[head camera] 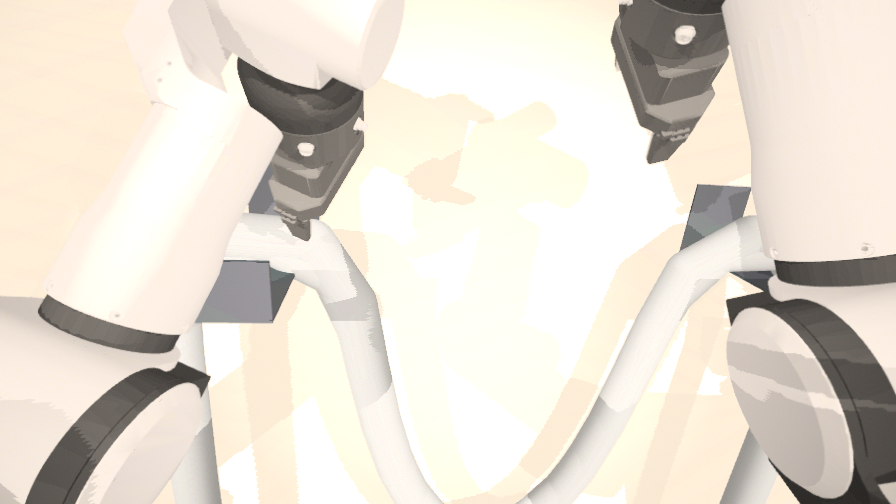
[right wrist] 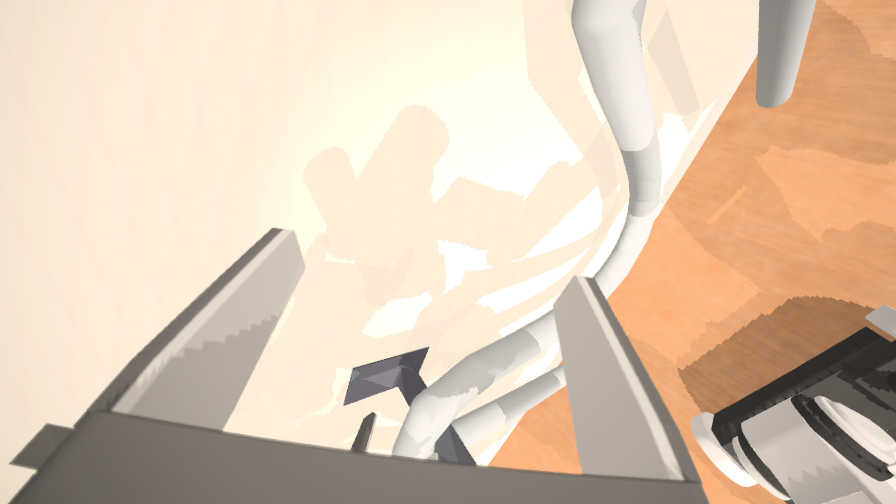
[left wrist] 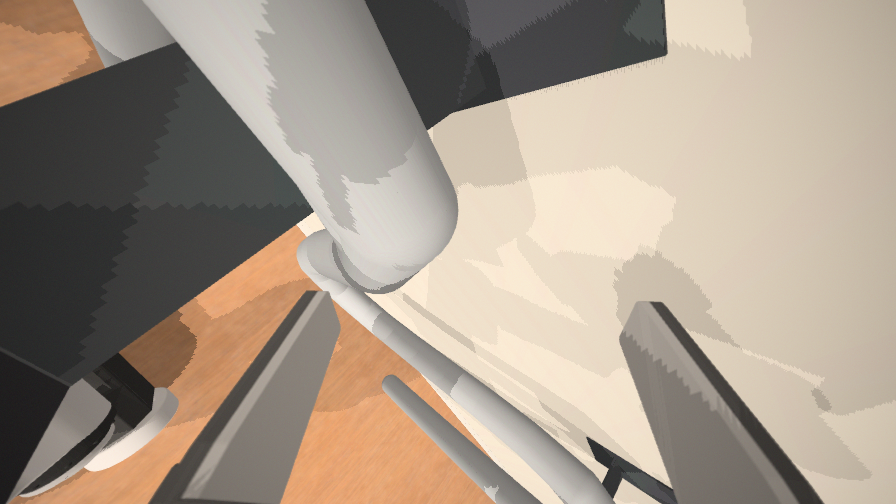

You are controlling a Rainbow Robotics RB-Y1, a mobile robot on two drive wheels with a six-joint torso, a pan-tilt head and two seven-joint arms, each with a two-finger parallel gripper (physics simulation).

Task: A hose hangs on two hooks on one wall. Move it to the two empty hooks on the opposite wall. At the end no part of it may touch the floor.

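Observation:
The white hose [head camera: 369,351] drapes over two grey hooks on the cream wall: one at the left [head camera: 241,291] and one at the right [head camera: 714,216]. It sags in a U between them, and its ends hang down at both sides. My left gripper [head camera: 299,226] is open and empty, just above the hose where it crosses the left hook. In the left wrist view the hose [left wrist: 338,125] lies over the dark hook [left wrist: 125,188], beyond my spread fingers [left wrist: 476,388]. My right gripper [head camera: 667,147] is open and empty, above the right hook. The right wrist view shows that hook [right wrist: 391,379] and the hose [right wrist: 451,391] below my fingers [right wrist: 432,313].
The orange wood floor [right wrist: 770,238] lies below, and the hose's hanging end [right wrist: 780,50] stays above it. My white forearms [head camera: 156,219] and the robot's base wheel [right wrist: 808,432] crowd both sides. The wall is close ahead.

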